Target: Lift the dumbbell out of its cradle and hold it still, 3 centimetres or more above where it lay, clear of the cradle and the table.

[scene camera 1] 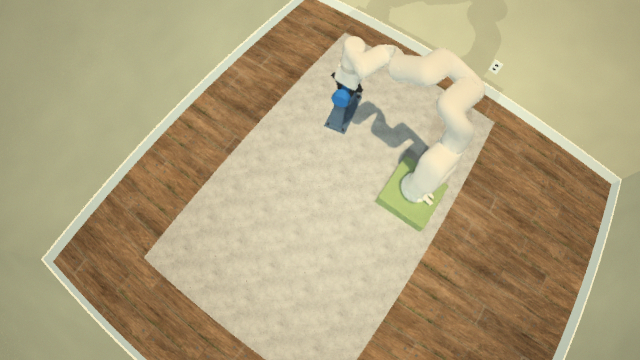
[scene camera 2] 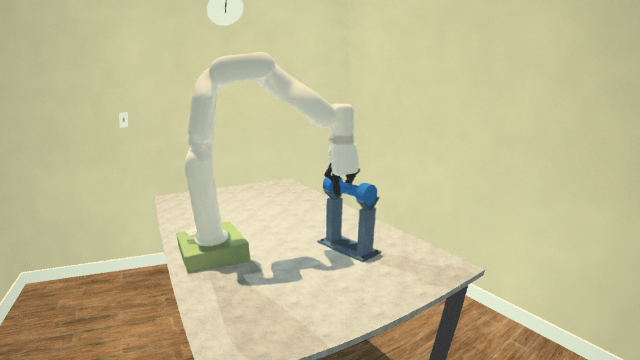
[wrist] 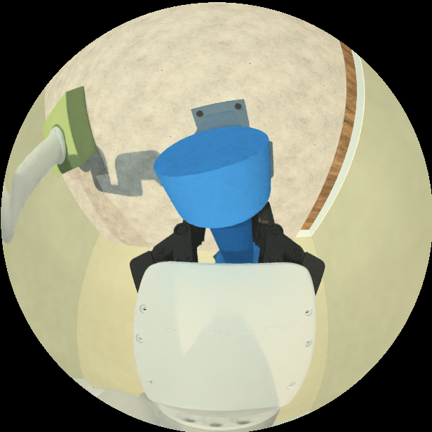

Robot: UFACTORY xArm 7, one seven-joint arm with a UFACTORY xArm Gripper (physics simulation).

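Frame: origin at the arm's base, x ahead, y left, z up, level; millimetres.
Where they show: gripper, fingertip midpoint: (scene camera 2: 342,193); arm's base, origin of the base link: (scene camera 1: 415,187) (scene camera 2: 211,238).
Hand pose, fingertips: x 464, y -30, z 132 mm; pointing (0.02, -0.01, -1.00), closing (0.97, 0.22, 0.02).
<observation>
Things, the pixels of their centre, and the offset from my fingertips. Level surfaces: height alone.
- blue dumbbell, body centre: (scene camera 2: 349,189) (scene camera 1: 348,84) 11 mm ahead, 28 mm right, 21 mm up
- cradle, body centre: (scene camera 2: 349,221) (scene camera 1: 345,98) 15 mm ahead, 36 mm right, 92 mm down
- table, its level: 195 mm down
The blue dumbbell (scene camera 1: 341,98) (scene camera 2: 367,193) (wrist: 215,190) lies level, its two thick heads resting on the tops of the dark blue cradle's posts. The cradle (scene camera 1: 337,122) (scene camera 2: 366,232) (wrist: 221,120) has two upright posts on a flat base and stands on the table. My gripper (scene camera 2: 344,187) (wrist: 228,198) points down over the middle of the dumbbell, its black fingers shut on the handle from both sides. The handle runs slightly askew between the fingers in the wrist view. The near head hides the fingertips there.
The table (scene camera 1: 280,215) (scene camera 2: 300,320) (wrist: 150,65) carries the arm's green base block (scene camera 1: 390,192) (scene camera 2: 217,257) (wrist: 82,125). The cradle stands close to a table edge. The white arm arches over from the base block to the dumbbell.
</observation>
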